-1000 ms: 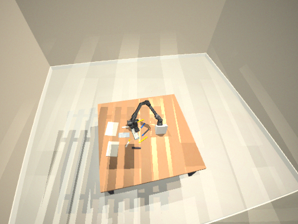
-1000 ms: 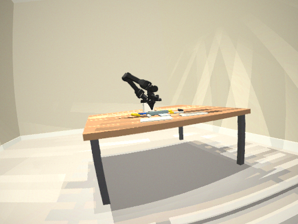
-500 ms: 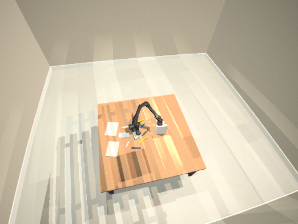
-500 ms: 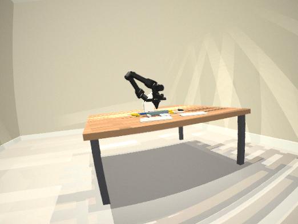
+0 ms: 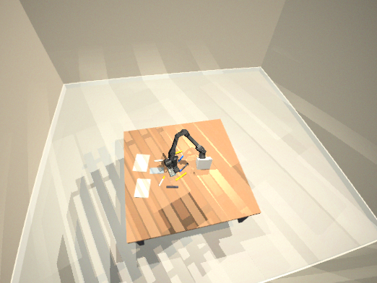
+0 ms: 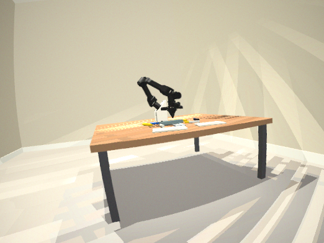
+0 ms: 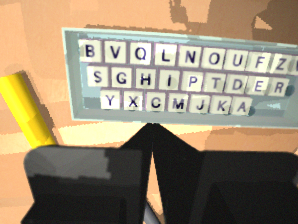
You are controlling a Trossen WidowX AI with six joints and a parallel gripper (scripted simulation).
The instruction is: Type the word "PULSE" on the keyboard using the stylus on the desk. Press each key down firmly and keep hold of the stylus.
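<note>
My gripper tip is 10 cm to the left of the blue stylus, 9 cm past it and 3 cm above it. Also, from my gripper tip: grey block 19 cm ahead, 5 cm to the right, 4 cm below.
</note>
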